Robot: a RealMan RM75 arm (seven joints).
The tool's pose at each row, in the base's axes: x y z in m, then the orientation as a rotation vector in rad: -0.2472 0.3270 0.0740 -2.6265 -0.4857 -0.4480; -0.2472 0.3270 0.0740 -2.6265 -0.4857 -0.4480; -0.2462 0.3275 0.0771 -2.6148 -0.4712 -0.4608; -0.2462 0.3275 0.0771 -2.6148 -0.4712 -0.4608; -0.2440 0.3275 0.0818 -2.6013 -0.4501 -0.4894; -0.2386 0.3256 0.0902 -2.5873 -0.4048 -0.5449; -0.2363 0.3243 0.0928 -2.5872 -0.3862 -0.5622; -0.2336 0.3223 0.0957 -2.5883 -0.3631 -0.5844; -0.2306 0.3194 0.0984 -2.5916 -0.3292 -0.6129; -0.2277 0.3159 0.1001 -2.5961 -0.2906 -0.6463; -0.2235 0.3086 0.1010 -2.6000 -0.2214 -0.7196; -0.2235 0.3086 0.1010 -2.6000 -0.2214 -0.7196
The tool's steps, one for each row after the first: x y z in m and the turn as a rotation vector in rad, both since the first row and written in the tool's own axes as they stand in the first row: 0.0000 0.0000 0.0000 0.0000 0.0000 0.0000; 0.0022 -0.0011 -0.0022 0.0081 0.0142 0.0081; 0.0022 -0.0011 -0.0022 0.0081 0.0142 0.0081; 0.0059 -0.0019 -0.0057 0.0137 0.0405 0.0181; 0.0134 -0.0010 -0.0125 0.0117 0.0891 0.0403; 0.0161 0.0001 -0.0148 0.0067 0.1038 0.0503; 0.0191 0.0018 -0.0176 -0.0011 0.1222 0.0625; 0.0220 0.0045 -0.0206 -0.0134 0.1458 0.0810; 0.0243 0.0081 -0.0230 -0.0292 0.1729 0.1017; 0.0265 0.0156 -0.0262 -0.0600 0.2306 0.1358; 0.0265 0.0156 -0.0262 -0.0600 0.2306 0.1358
